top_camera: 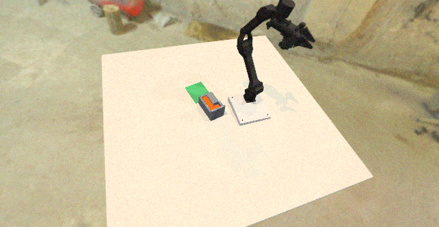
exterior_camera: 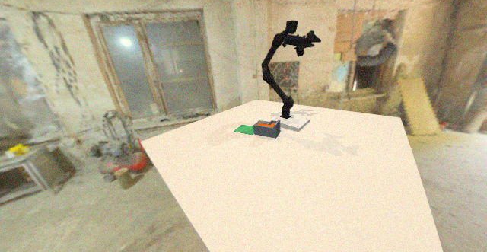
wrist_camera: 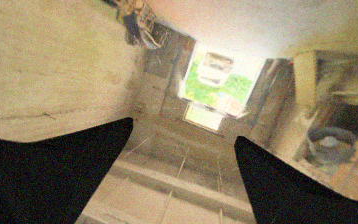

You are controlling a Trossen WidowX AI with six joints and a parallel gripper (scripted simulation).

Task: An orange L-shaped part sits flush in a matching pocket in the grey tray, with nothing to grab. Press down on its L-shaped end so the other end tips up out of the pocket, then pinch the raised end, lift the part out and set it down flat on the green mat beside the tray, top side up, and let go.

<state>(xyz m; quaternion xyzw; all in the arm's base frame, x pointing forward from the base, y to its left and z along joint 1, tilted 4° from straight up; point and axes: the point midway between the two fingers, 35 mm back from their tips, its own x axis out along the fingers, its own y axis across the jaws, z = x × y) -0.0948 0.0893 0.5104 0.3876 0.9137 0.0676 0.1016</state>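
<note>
Now: gripper tip 480 mm above the orange L-shaped part, 380 mm short of it and 130 mm to the left of it. From my gripper tip the other things lie so: green mat 540 mm below, 430 mm ahead, 290 mm to the right.
</note>
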